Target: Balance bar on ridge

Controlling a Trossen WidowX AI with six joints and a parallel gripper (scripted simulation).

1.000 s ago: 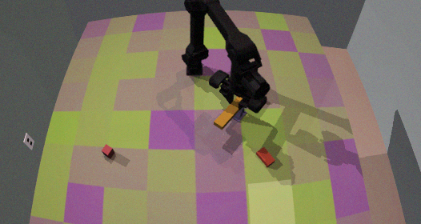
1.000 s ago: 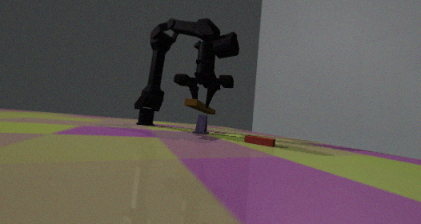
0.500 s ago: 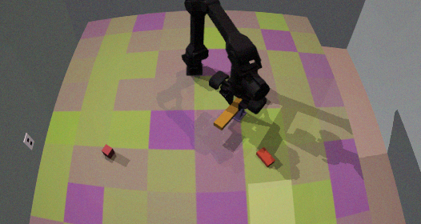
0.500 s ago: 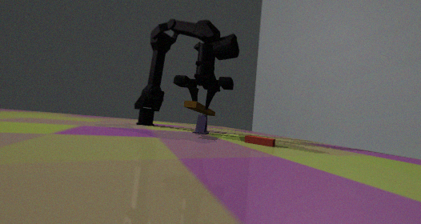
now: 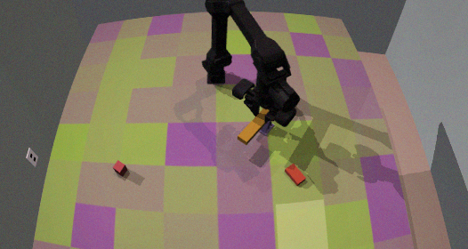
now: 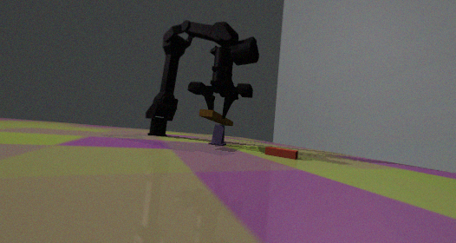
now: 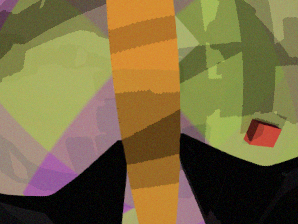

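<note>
The bar lies 20 mm behind my gripper tip and 20 mm to the left of it. Also, from my gripper tip: small red cube (140 mm ahead, 450 mm to the right, 60 mm below); flat red block (160 mm ahead, 100 mm to the left, 70 mm below).
</note>
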